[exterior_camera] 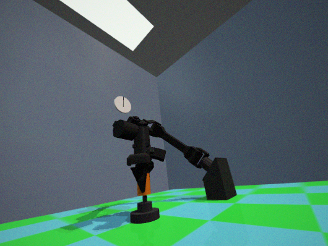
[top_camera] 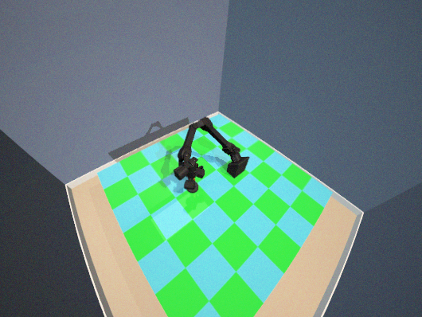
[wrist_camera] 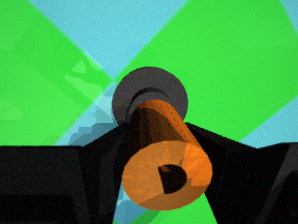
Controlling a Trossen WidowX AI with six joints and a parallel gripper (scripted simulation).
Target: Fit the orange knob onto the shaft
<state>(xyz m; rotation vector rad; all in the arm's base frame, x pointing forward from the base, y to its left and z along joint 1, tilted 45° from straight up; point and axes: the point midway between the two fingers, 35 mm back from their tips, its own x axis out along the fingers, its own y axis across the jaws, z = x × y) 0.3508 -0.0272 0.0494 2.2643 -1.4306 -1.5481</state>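
My gripper tip is now 20 mm below the orange knob. The rest, counted from my gripper tip: pedestal (40 mm below).
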